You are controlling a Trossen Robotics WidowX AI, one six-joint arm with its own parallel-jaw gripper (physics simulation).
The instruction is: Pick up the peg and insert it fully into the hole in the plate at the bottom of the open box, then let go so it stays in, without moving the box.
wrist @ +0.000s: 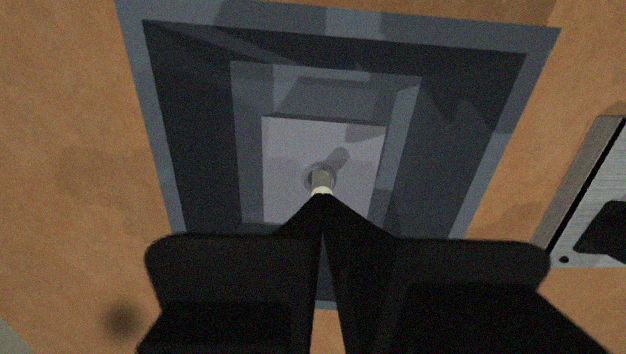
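Seen in the pictures: gripper, fingertip midpoint: (321,200); arm's base at its link origin: (615,228).
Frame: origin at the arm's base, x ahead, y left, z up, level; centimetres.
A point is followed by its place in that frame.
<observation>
The pale peg (321,181) @[z 5.9, x 33.0, y -5.0 cm] stands upright in the ringed hole (306,178) @[z 3.7, x 34.1, y -4.2 cm] of the light grey plate (285,150) @[z 3.6, x 35.8, y -6.3 cm]. Its cream top shows just beyond my fingertips, partly hidden by them. The plate lies at the bottom of the open blue-grey box (150,125) @[z 7.6, x 42.3, y -8.0 cm]. My gripper (321,200) @[z 8.2, x 33.0, y -4.8 cm] is shut with nothing between its fingers. In the view its tips overlap the near edge of the peg's top; I cannot tell whether they touch it. How deep the peg sits in the hole is hard to tell.
The box walls rise around the plate on its sides, and the fingers hide the near part. A metallic silver object (585,200) @[z 0.1, x 5.5, y -3.0 cm] with a black part lies on the brown table (75,100) @[z -2.2, x 57.5, y -7.9 cm] to the right of the box. A grey edge shows at the lower left corner.
</observation>
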